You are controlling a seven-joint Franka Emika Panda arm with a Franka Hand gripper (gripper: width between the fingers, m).
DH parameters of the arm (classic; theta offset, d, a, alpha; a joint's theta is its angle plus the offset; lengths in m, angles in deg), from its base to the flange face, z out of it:
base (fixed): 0 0 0 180
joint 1: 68.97 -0.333 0 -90
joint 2: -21.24 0 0 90
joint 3: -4.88 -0.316 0.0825 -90
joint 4: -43.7 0 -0.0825 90
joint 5: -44.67 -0.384 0 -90
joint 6: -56.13 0 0.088 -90
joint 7: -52.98 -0.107 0 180
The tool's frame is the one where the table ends.
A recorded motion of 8 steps. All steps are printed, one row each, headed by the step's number.
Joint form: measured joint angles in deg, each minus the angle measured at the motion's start. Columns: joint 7, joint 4, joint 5, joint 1, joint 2, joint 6, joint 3.
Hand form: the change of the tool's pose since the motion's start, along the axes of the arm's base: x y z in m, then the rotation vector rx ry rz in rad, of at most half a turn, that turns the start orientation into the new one. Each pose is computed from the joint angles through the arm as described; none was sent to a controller.
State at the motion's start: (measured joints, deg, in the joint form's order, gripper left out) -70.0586 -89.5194 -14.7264 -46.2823 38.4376 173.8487 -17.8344
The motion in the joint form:
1: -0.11 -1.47 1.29 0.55 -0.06 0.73 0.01
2: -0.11 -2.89 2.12 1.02 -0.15 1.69 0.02
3: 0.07 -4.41 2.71 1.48 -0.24 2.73 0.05
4: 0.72 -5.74 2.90 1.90 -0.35 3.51 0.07
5: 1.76 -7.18 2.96 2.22 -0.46 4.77 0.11
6: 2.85 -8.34 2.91 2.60 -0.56 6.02 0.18
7: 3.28 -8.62 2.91 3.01 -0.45 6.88 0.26
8: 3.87 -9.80 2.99 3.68 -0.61 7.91 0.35
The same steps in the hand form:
1: -0.0039 -0.0080 -0.0128 -0.0237 0.0218 -0.0123
2: -0.0075 -0.0154 -0.0248 -0.0421 0.0390 -0.0276
3: -0.0118 -0.0229 -0.0373 -0.0580 0.0547 -0.0433
4: -0.0159 -0.0290 -0.0482 -0.0677 0.0645 -0.0520
5: -0.0201 -0.0353 -0.0594 -0.0807 0.0667 -0.0607
6: -0.0235 -0.0420 -0.0681 -0.0928 0.0637 -0.0706
7: -0.0238 -0.0476 -0.0687 -0.1018 0.0536 -0.0838
8: -0.0279 -0.0563 -0.0781 -0.1118 0.0605 -0.1011

